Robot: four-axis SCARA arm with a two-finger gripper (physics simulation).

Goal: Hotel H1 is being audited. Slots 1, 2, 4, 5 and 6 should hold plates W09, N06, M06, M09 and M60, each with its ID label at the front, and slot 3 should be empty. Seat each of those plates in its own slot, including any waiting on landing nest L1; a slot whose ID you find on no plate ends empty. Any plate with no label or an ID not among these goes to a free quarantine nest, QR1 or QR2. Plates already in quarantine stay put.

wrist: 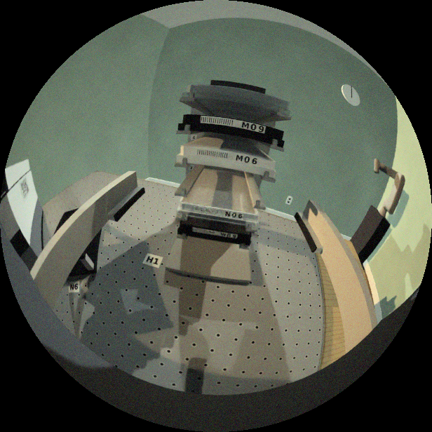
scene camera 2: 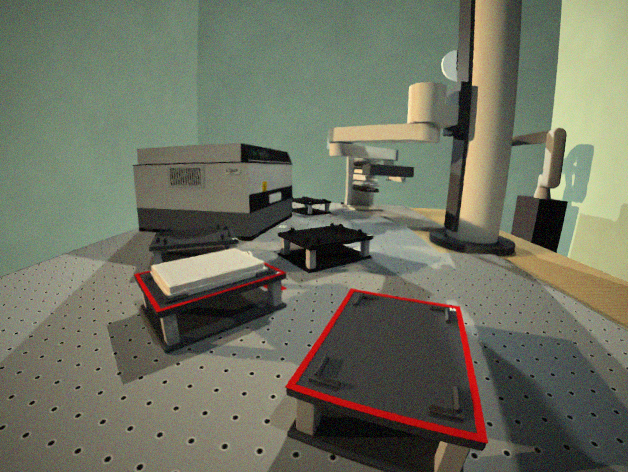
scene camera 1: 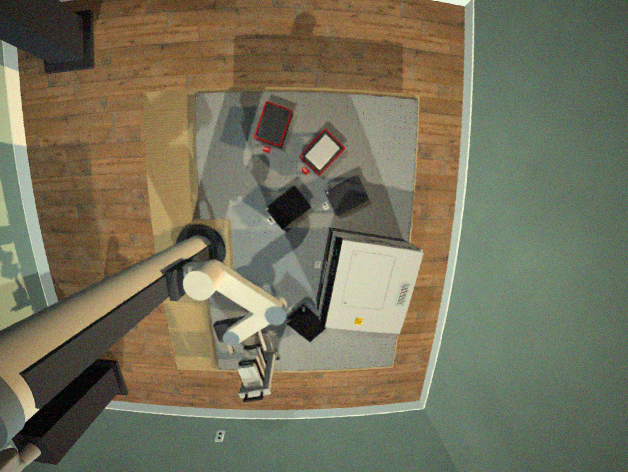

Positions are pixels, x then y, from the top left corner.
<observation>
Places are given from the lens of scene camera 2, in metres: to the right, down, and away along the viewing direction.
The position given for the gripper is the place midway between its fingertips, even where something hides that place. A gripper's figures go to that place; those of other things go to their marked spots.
gripper [scene camera 2: 371, 177]: 0.26, -0.26, 1.18
white plate [scene camera 2: 192, 275]: -0.14, 0.04, 0.29
</observation>
